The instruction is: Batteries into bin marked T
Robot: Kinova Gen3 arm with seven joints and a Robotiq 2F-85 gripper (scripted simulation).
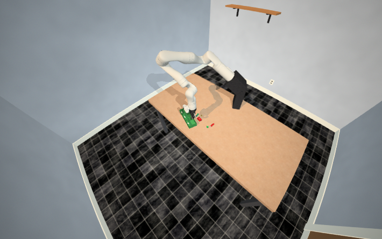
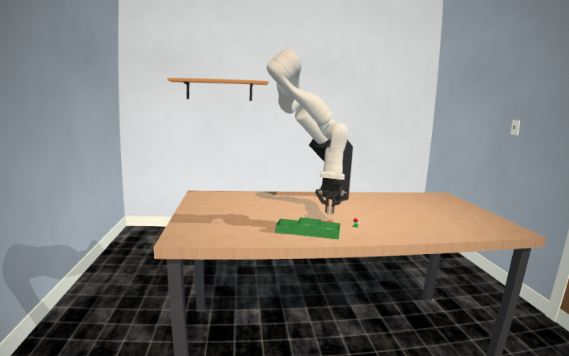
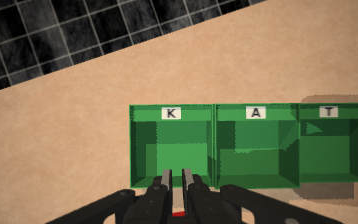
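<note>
My gripper is now 9 cm above the red 9 V battery, 6 cm past it and 5 cm to the right of it. Also, from my hand: joined green bins (8 cm to the right, 7 cm below, 3 cm behind); small yellow nut (12 cm behind, 9 cm below, 4 cm to the left); green cylindrical battery (10 cm behind, 9 cm below, 1 cm to the right).
</note>
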